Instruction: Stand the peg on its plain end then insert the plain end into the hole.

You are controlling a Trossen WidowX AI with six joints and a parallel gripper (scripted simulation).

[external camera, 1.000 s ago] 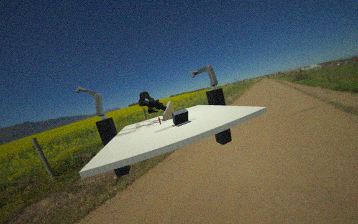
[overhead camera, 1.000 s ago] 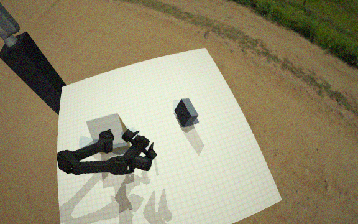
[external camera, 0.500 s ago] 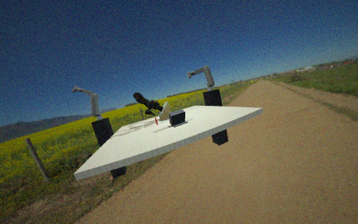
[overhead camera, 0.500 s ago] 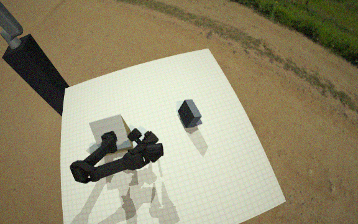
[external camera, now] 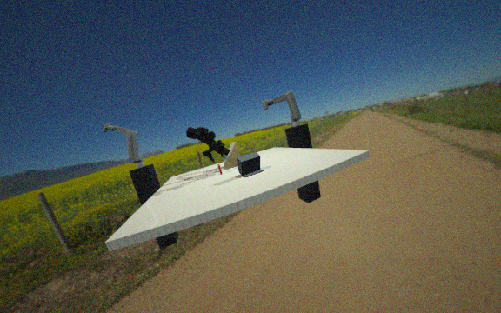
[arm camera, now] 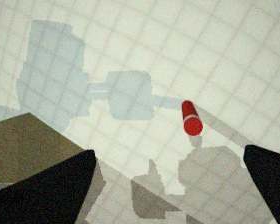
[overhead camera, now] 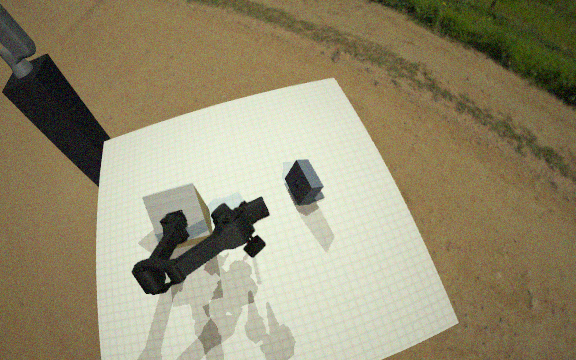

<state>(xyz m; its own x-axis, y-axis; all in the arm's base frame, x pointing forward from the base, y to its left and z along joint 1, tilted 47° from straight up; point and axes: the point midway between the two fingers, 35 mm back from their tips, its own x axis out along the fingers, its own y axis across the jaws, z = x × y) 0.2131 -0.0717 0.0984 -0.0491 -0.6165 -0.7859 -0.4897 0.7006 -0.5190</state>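
My gripper tip is 1 cm short of the red peg, 1 cm to the left of it and 6 cm above it. From my gripper tip the other things lie so: sloped panel block (27 cm ahead, 16 cm to the left, 5 cm below).
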